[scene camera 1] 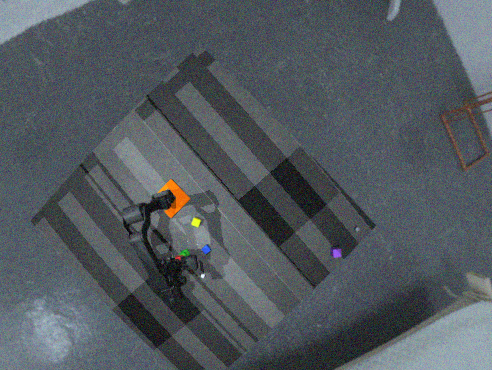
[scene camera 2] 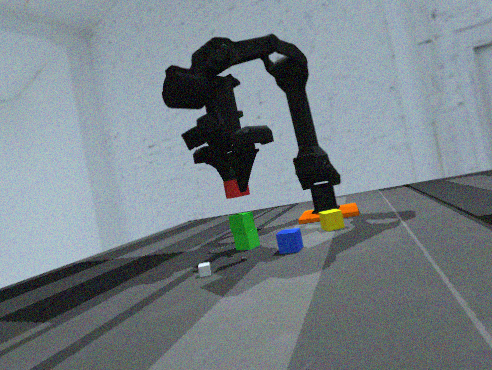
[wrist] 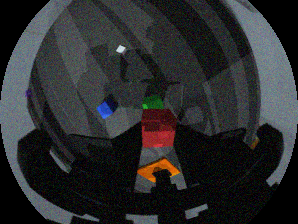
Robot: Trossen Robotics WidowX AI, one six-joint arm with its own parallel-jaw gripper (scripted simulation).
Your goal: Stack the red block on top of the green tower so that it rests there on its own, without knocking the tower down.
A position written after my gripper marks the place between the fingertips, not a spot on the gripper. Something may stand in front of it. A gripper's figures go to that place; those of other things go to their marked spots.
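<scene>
My gripper (wrist: 156, 124) is 0.10 m from the lens, as I see it here. A red block (wrist: 158, 126) is in the scene too, and it is 0.08 m from the lens.
</scene>
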